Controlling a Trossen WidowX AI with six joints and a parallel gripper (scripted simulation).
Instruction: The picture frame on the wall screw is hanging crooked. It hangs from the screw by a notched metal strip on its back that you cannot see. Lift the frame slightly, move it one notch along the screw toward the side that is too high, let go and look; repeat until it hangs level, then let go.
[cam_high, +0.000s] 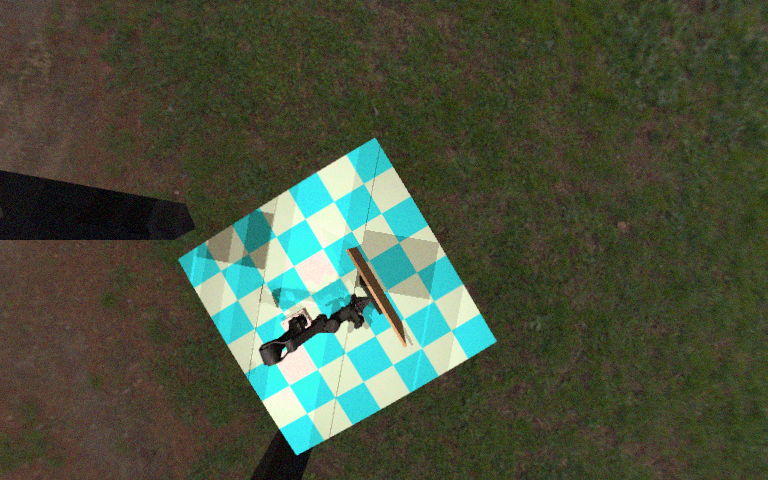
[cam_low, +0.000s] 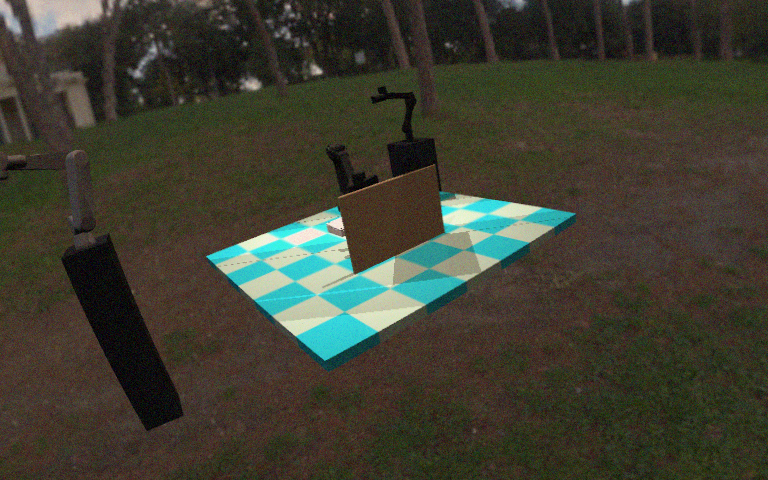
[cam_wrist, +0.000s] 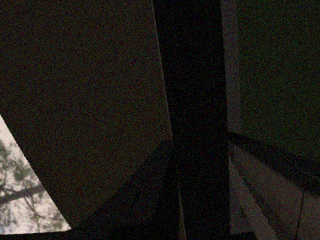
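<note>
Now: the picture frame 5 cm below my gripper tip, 1 cm to the left of it and 1 cm ahead of it. Also, from my gripper tip: wall panel (6 cm below, 2 cm ahead).
</note>
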